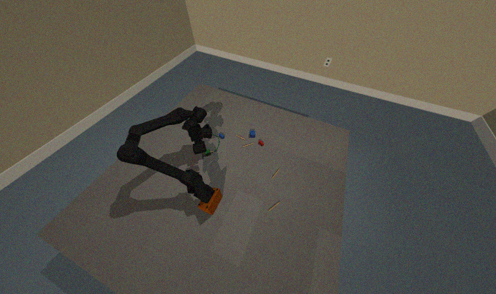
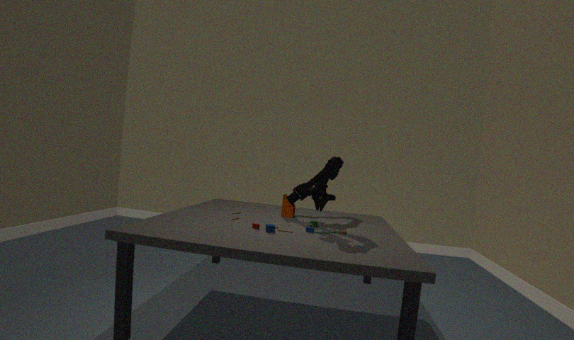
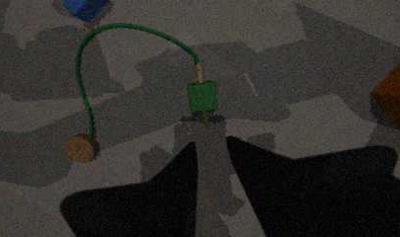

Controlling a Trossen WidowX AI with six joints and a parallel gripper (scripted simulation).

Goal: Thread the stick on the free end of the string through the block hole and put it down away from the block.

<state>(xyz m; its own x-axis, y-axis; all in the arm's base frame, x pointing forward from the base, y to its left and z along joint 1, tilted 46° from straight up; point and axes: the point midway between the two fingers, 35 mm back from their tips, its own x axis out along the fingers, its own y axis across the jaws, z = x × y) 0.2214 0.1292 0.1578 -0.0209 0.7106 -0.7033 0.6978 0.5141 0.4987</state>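
The green block is 20 mm ahead of my gripper tip, 20 mm to the right of it and 70 mm below it. The rest, counted from my gripper tip: round wooden button 110 mm ahead, 140 mm to the left, 80 mm below; thin wooden stick 30 mm ahead, 30 mm to the right, 80 mm below; blue block 280 mm ahead, 210 mm to the right, 70 mm below.
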